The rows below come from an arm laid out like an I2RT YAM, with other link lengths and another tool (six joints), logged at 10 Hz.
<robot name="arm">
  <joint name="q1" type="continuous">
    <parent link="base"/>
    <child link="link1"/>
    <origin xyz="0 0 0.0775" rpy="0 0 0"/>
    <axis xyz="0 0 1"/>
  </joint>
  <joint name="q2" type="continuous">
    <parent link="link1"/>
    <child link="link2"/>
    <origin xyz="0.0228 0.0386 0.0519" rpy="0 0 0"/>
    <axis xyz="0 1 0"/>
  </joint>
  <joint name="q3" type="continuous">
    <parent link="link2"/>
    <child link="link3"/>
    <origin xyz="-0.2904 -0.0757 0" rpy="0 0 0"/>
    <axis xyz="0 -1 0"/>
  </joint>
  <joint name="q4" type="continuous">
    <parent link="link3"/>
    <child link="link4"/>
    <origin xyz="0.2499 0.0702 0.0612" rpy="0 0 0"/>
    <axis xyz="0 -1 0"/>
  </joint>
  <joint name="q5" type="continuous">
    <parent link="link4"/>
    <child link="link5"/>
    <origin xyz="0.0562 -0.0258 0.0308" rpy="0 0 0"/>
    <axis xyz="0 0 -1"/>
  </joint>
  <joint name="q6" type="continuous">
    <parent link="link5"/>
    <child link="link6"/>
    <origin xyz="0.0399 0 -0.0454" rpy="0 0 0"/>
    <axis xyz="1 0 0"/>
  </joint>
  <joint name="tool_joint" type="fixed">
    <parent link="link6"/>
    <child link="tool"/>
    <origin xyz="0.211 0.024 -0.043" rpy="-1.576 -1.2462 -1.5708"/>
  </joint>
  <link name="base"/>
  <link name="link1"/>
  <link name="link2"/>
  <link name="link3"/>
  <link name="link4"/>
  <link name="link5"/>
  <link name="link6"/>
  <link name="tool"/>
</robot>
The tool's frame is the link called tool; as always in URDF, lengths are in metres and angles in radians. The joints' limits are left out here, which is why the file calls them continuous.
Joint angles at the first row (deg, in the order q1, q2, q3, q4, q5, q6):
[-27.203 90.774 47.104 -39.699 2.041 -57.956]
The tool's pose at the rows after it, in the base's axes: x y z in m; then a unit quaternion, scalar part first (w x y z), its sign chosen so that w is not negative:
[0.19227 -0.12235 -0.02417 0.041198 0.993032 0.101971 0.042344]
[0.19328 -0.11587 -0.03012 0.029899 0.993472 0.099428 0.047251]
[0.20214 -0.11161 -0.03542 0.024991 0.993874 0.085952 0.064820]
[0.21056 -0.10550 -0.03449 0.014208 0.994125 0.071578 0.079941]
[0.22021 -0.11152 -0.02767 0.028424 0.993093 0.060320 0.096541]
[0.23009 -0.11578 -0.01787 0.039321 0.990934 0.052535 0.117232]
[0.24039 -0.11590 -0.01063 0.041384 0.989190 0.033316 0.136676]
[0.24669 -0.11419 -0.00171 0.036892 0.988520 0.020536 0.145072]
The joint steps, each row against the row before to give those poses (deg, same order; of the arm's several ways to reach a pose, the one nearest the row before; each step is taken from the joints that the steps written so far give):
[-0.017 0.559 -0.582 0.970 -0.968 0.340]
[-0.017 0.516 -0.888 1.169 -1.376 0.354]
[0.040 0.305 -0.816 2.537 -1.458 1.681]
[-0.047 -0.089 0.305 0.482 -1.851 1.747]
[0.082 -1.251 0.570 0.702 0.542 1.391]
[-0.031 -1.845 0.600 0.276 -0.029 0.922]
[0.017 -1.065 0.633 0.454 -0.599 2.366]
[0.010 -0.523 1.642 -1.494 -0.695 1.608]

